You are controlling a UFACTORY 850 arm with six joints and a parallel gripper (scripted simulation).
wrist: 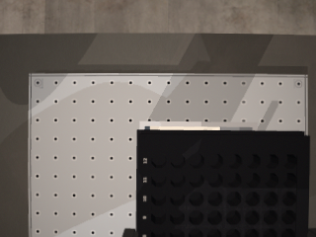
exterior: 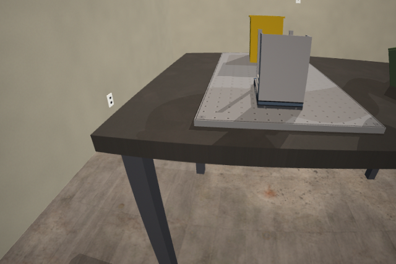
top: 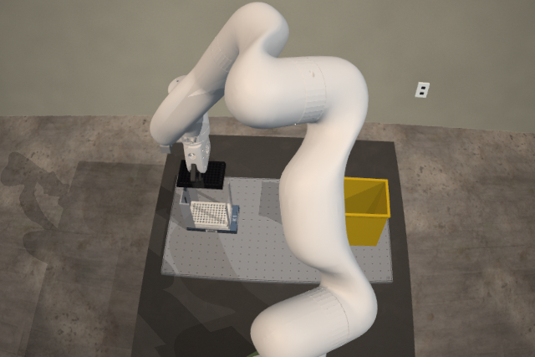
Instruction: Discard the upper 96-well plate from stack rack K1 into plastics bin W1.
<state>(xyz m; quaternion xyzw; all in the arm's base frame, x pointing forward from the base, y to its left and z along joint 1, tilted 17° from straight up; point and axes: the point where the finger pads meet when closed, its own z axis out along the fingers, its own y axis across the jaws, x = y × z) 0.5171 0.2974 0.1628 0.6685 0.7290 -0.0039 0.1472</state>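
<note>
The yellow plastics bin W1 is 440 mm to the right of my hand, 160 mm below it and 10 mm ahead of it. The rest, counted from my hand: grey rack wall: 160 mm below, 70 mm to the left; white 96-well plate: 220 mm below; black 96-well plate: 10 mm below.
</note>
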